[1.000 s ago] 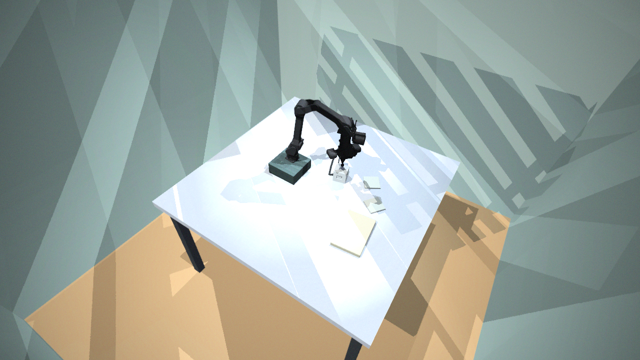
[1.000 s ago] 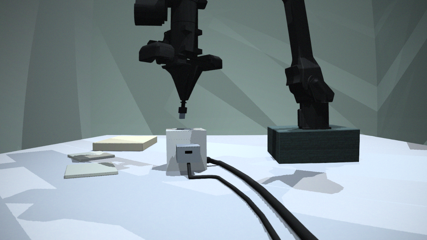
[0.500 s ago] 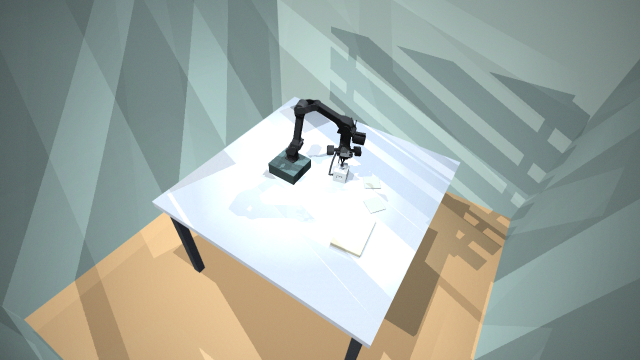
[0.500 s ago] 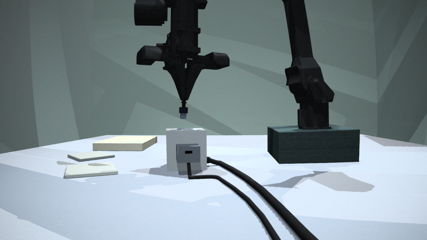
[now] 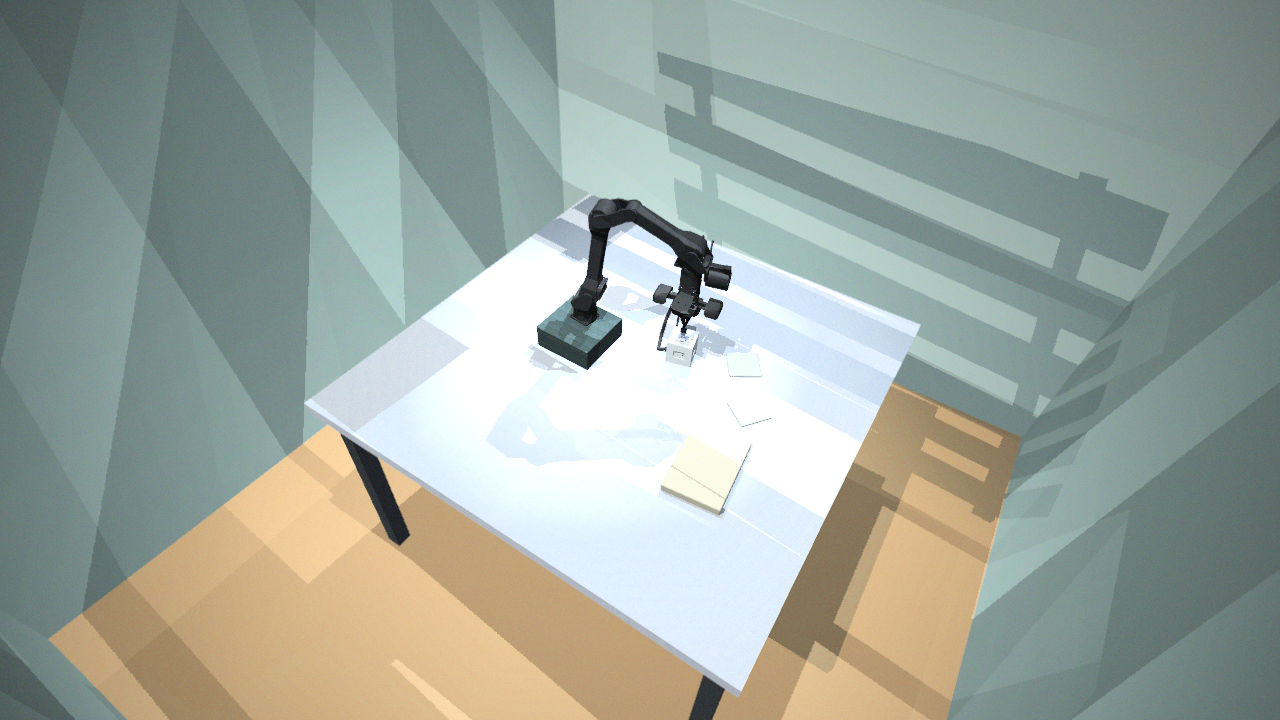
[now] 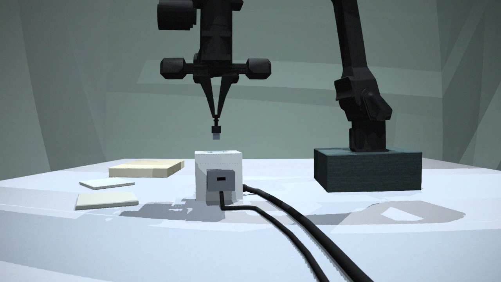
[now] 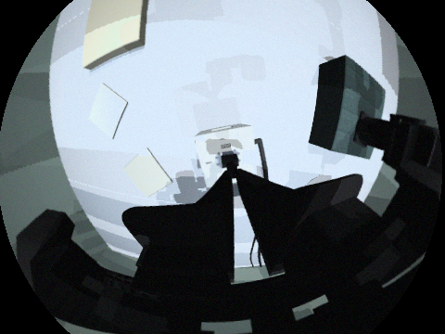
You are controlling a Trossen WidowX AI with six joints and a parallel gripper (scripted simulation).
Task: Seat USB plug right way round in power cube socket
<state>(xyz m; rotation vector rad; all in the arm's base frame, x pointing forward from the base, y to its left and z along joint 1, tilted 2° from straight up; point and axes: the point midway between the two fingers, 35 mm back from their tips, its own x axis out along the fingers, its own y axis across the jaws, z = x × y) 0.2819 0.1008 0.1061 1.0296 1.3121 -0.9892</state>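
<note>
My gripper tip is now 2 cm above the black USB plug. From my gripper tip the other things lie so: cream pad 28 cm to the right, 28 cm ahead, 12 cm below; then USB socket 7 cm below, 1 cm to the left.
</note>
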